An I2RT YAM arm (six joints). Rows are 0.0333 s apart.
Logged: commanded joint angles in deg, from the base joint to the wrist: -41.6 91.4 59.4 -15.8 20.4 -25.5; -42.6 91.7 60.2 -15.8 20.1 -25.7; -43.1 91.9 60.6 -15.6 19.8 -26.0; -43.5 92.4 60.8 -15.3 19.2 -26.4; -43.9 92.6 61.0 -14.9 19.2 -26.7; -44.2 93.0 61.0 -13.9 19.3 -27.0; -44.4 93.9 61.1 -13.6 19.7 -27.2; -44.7 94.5 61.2 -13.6 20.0 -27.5; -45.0 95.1 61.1 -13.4 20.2 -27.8; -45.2 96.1 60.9 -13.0 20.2 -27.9; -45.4 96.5 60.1 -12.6 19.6 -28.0; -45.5 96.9 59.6 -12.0 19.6 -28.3; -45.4 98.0 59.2 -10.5 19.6 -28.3; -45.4 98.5 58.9 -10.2 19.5 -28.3
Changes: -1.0 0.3 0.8 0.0 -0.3 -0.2; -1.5 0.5 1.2 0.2 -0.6 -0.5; -1.9 1.0 1.4 0.5 -1.2 -0.9; -2.3 1.2 1.6 0.9 -1.2 -1.2; -2.6 1.6 1.6 1.9 -1.1 -1.5; -2.8 2.5 1.7 2.2 -0.7 -1.7; -3.1 3.1 1.8 2.2 -0.4 -2.0; -3.4 3.7 1.7 2.4 -0.2 -2.3; -3.6 4.7 1.5 2.8 -0.2 -2.4; -3.8 5.1 0.7 3.2 -0.8 -2.5; -3.9 5.5 0.2 3.8 -0.8 -2.8; -3.8 6.6 -0.2 5.3 -0.8 -2.8; -3.8 7.1 -0.5 5.6 -0.9 -2.8
